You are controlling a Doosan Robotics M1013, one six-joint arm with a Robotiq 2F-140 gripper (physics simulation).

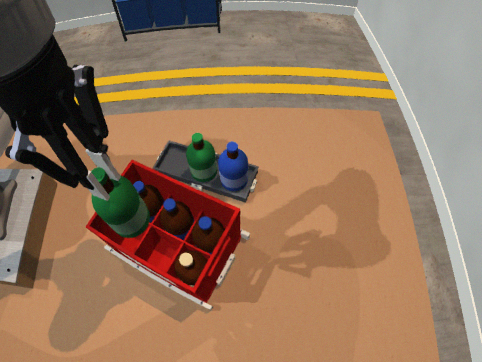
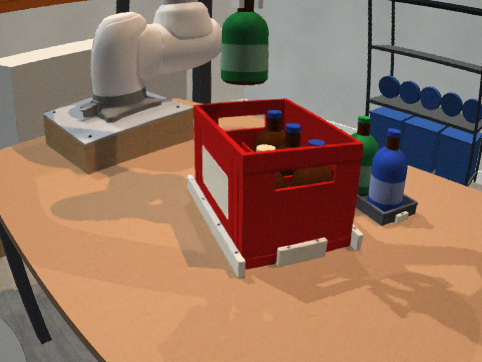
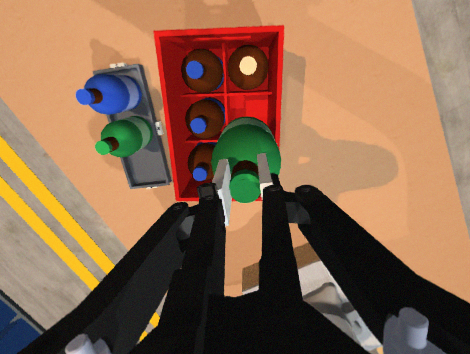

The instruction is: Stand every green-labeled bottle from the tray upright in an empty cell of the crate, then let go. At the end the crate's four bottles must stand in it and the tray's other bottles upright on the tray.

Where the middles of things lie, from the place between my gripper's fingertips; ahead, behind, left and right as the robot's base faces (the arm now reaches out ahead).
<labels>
I see my gripper 30 mm short of the red crate (image 2: 239,184), 30 mm to the right of it and 280 mm above it. The rest, counted from my hand: blue bottle (image 2: 389,168) (190 mm ahead, 200 mm to the left, 280 mm below); then cream-capped brown bottle (image 1: 189,265) (80 mm ahead, 50 mm to the right, 280 mm below); then grey tray (image 1: 172,162) (110 mm ahead, 230 mm to the left, 350 mm below).
</labels>
